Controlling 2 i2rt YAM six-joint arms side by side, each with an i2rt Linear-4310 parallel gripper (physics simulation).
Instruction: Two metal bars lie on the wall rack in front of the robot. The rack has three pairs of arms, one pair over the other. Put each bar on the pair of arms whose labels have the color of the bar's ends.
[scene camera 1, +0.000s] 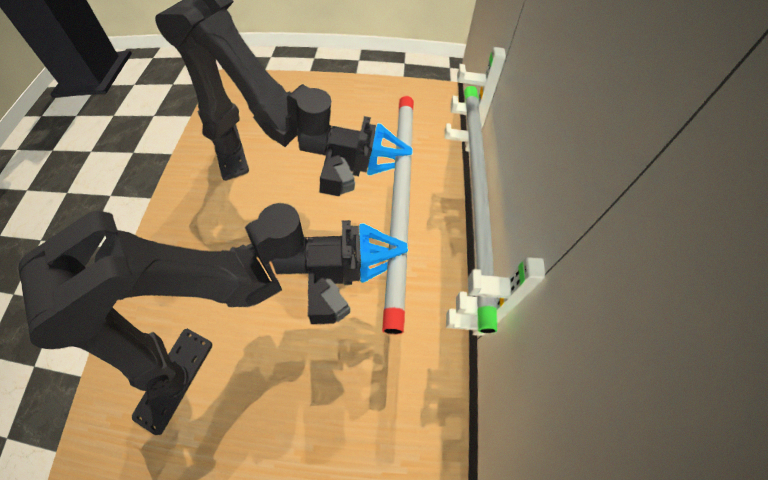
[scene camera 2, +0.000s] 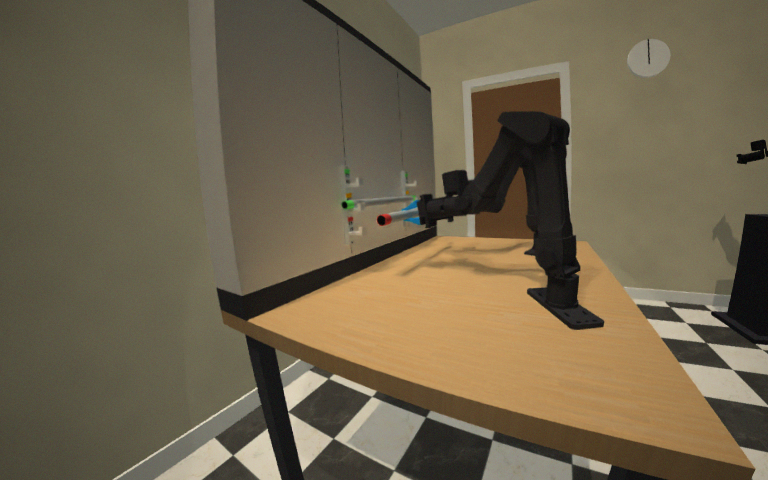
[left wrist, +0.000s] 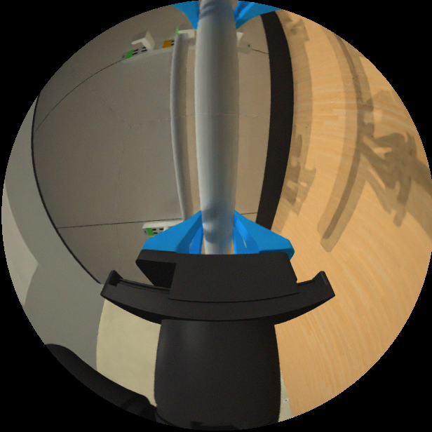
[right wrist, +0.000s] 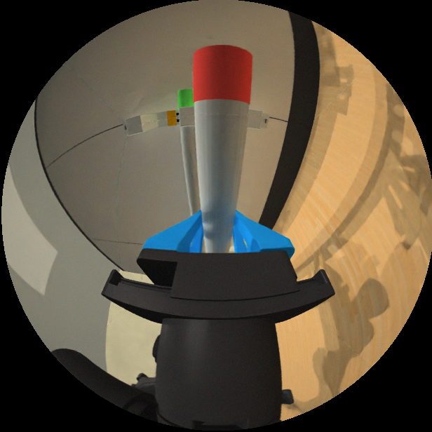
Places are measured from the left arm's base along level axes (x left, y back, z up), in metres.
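Pixels of known places: left gripper, fingertip midpoint: (scene camera 1: 410, 157) (scene camera 2: 403, 215); right gripper, fingertip midpoint: (scene camera 1: 406, 252); left arm's base, origin of the base link: (scene camera 1: 229, 149) (scene camera 2: 560, 307); right arm's base, origin of the base link: (scene camera 1: 173, 380).
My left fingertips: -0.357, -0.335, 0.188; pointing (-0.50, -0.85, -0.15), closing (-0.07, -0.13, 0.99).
Observation:
For each thing: its top centre in the pictures, then the offset to it from my left fingertips, as dx, dy, dz. Level surfaces: height alone.
- red-ended bar, middle of its top: (scene camera 1: 402, 187) (scene camera 2: 417, 207) -0.070, +0.052, +0.021
- wall rack, middle of its top: (scene camera 1: 484, 49) +0.052, -0.154, +0.169
- green-ended bar, middle of its top: (scene camera 1: 481, 180) (scene camera 2: 386, 197) -0.132, -0.059, +0.059
- wooden table, its level: dz -0.188
The red-ended bar (scene camera 1: 400, 198) (left wrist: 216, 125) (right wrist: 222, 150) is held level in front of the wall rack (scene camera 1: 494, 79), off its arms. My left gripper (scene camera 1: 408, 151) (left wrist: 217, 214) is shut on it near its upper part in scene camera 1. My right gripper (scene camera 1: 404, 247) (right wrist: 217, 214) is shut on it nearer its lower end. The green-ended bar (scene camera 1: 480, 186) (scene camera 2: 379, 200) (left wrist: 178, 125) (right wrist: 189, 165) lies on the middle pair of arms, by the orange labels. The top arms, by the green labels, and the lowest arms, by the red labels, hold no bar.
The grey wall panel (scene camera 1: 623, 226) (scene camera 2: 277, 141) stands behind the rack. Rack arms stick out from it at both ends of the green-ended bar. The wooden table (scene camera 1: 317, 441) (scene camera 2: 453, 339) lies below the held bar. Both arm bases are mounted on it.

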